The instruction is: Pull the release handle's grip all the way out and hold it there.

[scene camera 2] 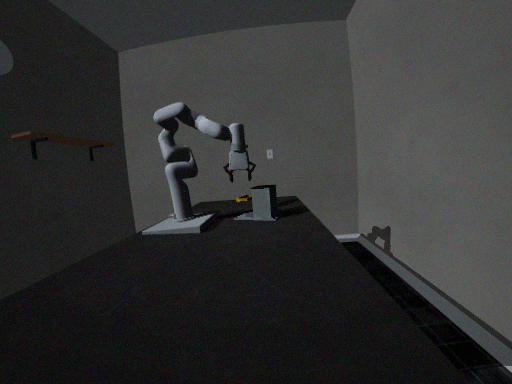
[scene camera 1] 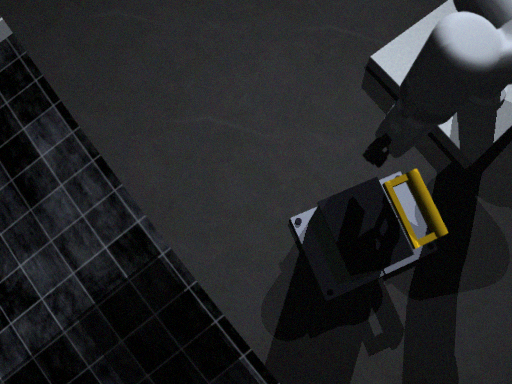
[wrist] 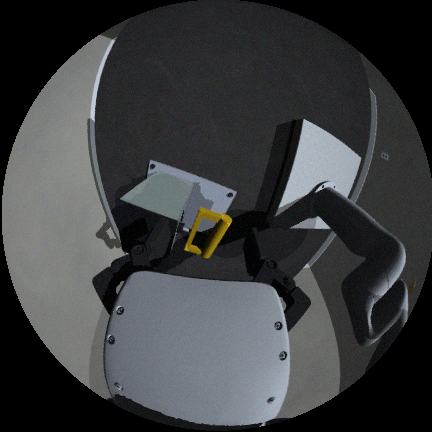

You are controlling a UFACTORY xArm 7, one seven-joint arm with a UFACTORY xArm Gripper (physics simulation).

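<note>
The release handle's yellow grip is a rectangular loop beside one face of a box-shaped housing. The loop's inner bar stands close to that face, and a short bit of stem shows between them in the wrist view. The housing stands on a pale base plate. My gripper is open and empty, pointing down, above the grip and apart from it. In scene camera 1 the arm hides part of the gripper.
The arm's pale base slab lies on the same dark table, to the grip's left in scene camera 2. The housing rises on the grip's other side. A wooden shelf is on the left wall. Tiled floor lies beyond the table edge.
</note>
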